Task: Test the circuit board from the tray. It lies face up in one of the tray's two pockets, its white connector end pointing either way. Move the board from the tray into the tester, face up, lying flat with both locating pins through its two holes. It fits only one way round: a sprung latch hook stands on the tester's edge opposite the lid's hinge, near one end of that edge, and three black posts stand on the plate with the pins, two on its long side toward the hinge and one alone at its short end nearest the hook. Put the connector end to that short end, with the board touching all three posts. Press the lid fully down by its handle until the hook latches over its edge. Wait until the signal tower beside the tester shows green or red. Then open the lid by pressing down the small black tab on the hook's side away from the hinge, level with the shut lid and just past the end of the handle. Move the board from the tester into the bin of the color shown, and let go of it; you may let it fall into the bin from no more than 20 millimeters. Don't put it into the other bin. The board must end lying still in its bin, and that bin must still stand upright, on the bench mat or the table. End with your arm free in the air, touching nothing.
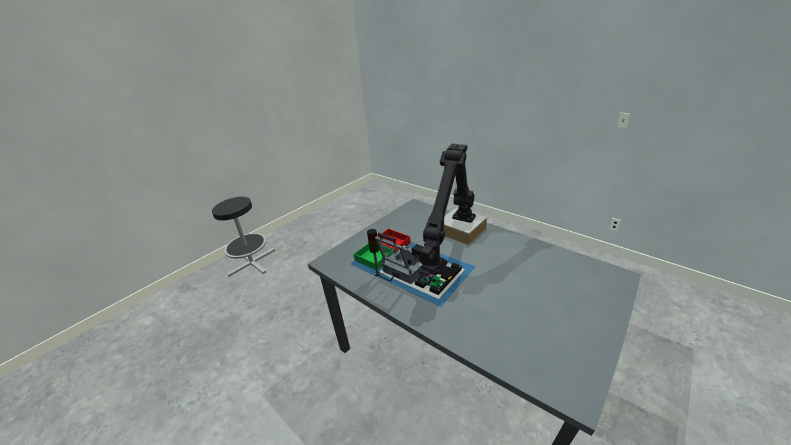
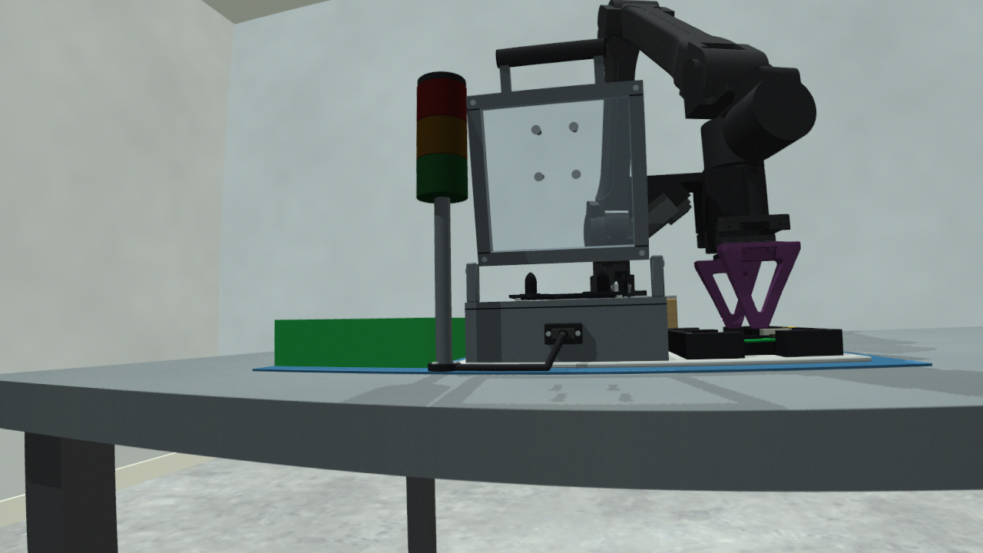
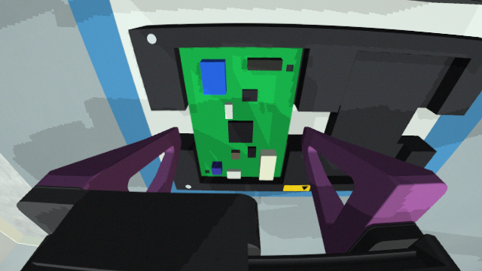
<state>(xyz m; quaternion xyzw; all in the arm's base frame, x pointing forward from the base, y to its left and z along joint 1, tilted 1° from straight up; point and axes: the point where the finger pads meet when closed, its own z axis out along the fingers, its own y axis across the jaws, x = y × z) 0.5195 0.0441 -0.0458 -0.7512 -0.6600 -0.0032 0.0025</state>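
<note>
Right now the green circuit board is 20 mm below my hand. Also, from my hand: black tester plate 160 mm to the right, 60 mm behind, 30 mm above; then black latch hook 120 mm behind, 100 mm to the right, 50 mm above; then clear lid 180 mm to the right, 150 mm above, 60 mm ahead.
</note>
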